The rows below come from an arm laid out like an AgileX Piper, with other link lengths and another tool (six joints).
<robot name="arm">
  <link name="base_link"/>
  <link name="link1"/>
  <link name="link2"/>
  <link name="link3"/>
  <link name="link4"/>
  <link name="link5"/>
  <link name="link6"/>
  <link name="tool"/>
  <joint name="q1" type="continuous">
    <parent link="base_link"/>
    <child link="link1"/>
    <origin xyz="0 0 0.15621" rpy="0 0 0"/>
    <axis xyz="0 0 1"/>
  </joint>
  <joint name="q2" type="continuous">
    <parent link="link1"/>
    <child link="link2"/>
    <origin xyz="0 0 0" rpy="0 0 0"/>
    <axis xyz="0 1 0"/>
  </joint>
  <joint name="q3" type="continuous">
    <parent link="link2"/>
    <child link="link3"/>
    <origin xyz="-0.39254 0 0.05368" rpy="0 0 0"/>
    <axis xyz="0 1 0"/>
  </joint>
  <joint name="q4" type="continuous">
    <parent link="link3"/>
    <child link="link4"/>
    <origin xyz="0.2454 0 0.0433" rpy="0 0 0"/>
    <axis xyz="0.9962 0 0.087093"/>
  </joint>
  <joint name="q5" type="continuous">
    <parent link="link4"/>
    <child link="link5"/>
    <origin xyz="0 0 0" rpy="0 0 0"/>
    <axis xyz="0 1 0"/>
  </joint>
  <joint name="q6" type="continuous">
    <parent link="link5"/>
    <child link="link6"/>
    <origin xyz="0.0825 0 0.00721" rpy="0 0 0"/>
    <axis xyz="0.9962 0 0.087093"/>
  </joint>
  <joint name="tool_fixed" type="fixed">
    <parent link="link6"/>
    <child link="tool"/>
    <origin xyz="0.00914 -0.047 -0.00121" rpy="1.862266 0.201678 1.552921"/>
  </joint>
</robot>
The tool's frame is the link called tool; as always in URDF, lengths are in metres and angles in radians. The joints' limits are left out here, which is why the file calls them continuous.
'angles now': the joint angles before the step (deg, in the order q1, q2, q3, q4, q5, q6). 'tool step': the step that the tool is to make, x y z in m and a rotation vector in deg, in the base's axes. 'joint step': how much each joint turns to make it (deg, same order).
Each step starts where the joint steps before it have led.
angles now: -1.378, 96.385, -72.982, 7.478, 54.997, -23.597
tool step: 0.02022, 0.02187, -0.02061, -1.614, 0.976, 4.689
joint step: 3.433, 3.434, 0.000, -1.274, -2.356, -1.132
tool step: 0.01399, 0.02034, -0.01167, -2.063, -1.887, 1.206
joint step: 3.431, 2.272, -0.012, -3.262, -4.226, 3.330
